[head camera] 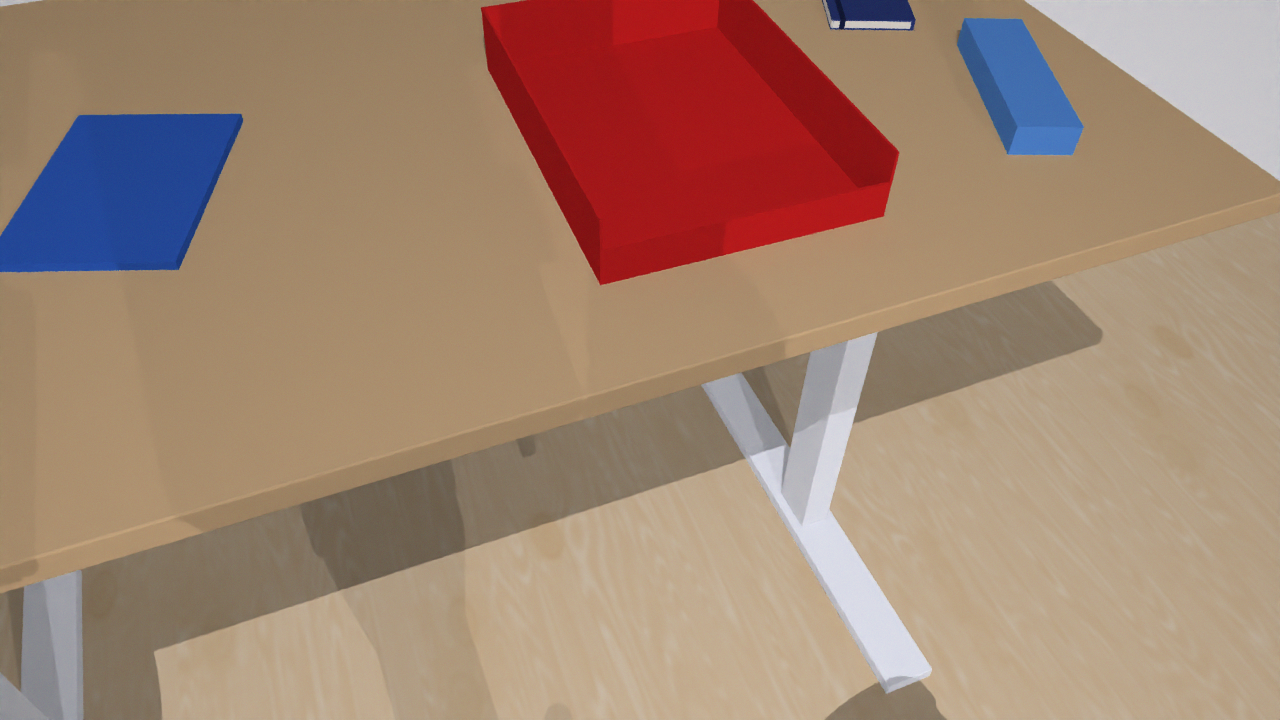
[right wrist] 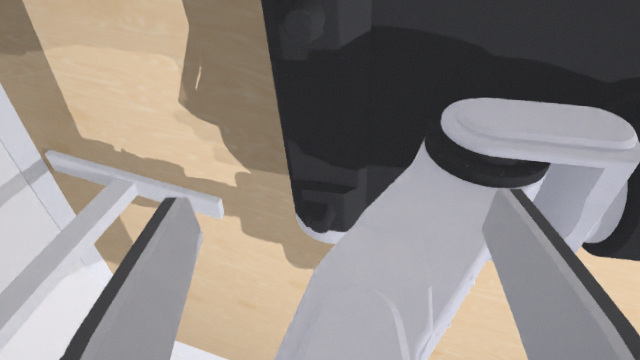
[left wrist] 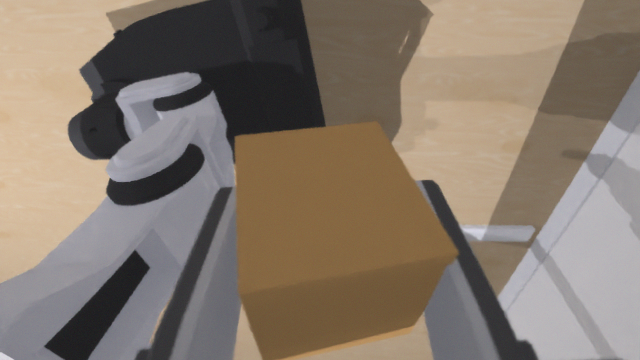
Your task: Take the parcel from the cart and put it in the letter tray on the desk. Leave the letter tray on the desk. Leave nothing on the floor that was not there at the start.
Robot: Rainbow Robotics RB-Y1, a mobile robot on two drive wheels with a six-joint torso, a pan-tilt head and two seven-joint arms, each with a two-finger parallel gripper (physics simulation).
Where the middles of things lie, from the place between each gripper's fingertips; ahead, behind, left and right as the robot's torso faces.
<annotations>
Right now my left hand is 1 cm below the brown cardboard parcel [left wrist: 336,245]. From my left hand the other things lie so: light blue box [head camera: 1032,115] (100 cm to the right, 21 cm ahead, 7 cm above); then red letter tray [head camera: 666,140] (67 cm to the right, 33 cm ahead, 9 cm above).
The brown cardboard parcel lies 400 mm to the left of my right hand, 350 mm above it and 280 mm ahead of it. The rest, counted from my right hand: light blue box 600 mm to the right, 490 mm ahead, 410 mm above; red letter tray 610 mm ahead, 430 mm above, 270 mm to the right.
</annotations>
